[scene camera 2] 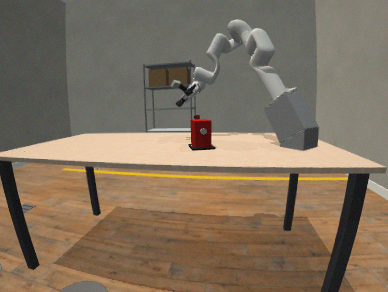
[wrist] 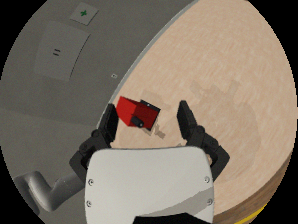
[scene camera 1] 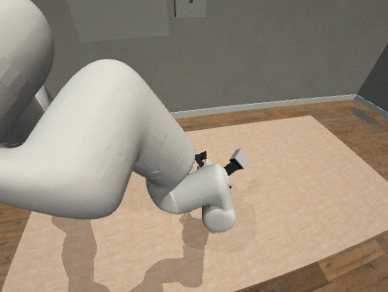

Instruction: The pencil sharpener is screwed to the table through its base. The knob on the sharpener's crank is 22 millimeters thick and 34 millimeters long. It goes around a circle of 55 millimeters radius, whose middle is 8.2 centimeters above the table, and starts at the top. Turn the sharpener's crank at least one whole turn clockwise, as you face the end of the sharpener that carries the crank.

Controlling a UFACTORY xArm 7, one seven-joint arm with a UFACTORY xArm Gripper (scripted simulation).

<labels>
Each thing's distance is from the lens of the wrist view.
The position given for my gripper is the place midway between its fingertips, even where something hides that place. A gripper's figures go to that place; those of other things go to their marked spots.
my gripper point(wrist: 147, 109): 0.13 m
red pencil sharpener point(wrist: 124, 107): 0.35 m
</labels>
